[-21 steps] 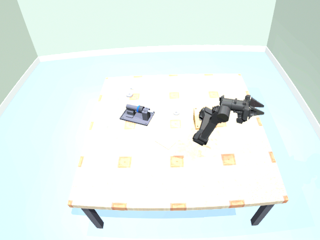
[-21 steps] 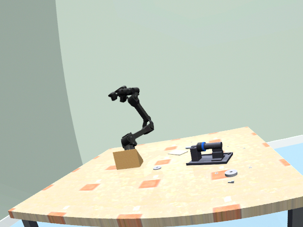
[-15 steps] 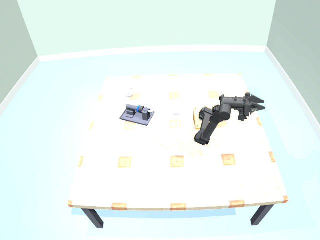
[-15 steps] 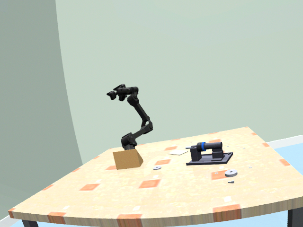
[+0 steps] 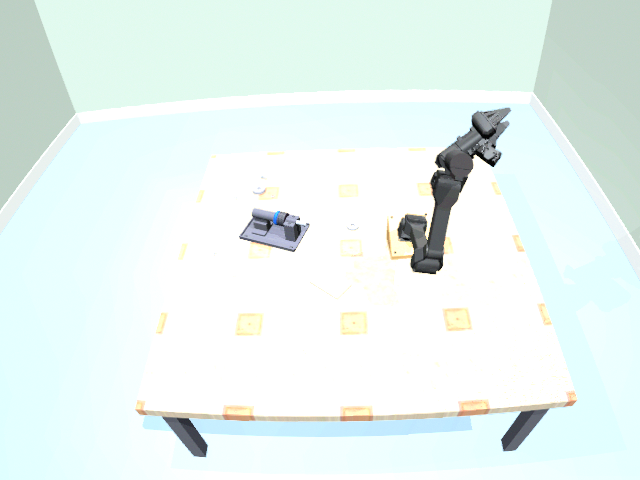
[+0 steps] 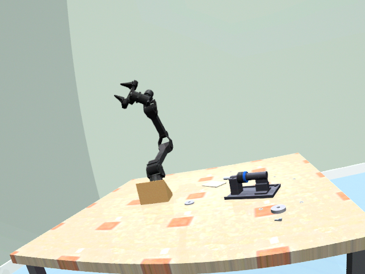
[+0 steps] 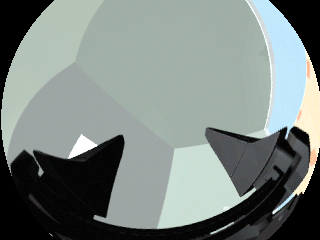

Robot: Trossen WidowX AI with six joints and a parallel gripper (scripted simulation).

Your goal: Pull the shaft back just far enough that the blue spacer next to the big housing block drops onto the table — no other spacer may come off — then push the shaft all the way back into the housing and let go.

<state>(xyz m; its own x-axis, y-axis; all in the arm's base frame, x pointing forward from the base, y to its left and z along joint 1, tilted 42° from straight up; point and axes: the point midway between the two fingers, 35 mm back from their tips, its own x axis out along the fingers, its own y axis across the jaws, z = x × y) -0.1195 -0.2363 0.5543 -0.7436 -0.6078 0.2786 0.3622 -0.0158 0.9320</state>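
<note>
Right now the steel shaft is 65 cm ahead of my gripper tip, 57 cm below it and 25 cm to the right of it. From my gripper tip the other things lie so: dark spacer 65 cm ahead, 57 cm below, 25 cm to the right; then pale sheet 64 cm below, 47 cm ahead, 1 cm to the right; then blue spacer 67 cm ahead, 57 cm below, 25 cm to the right.
</note>
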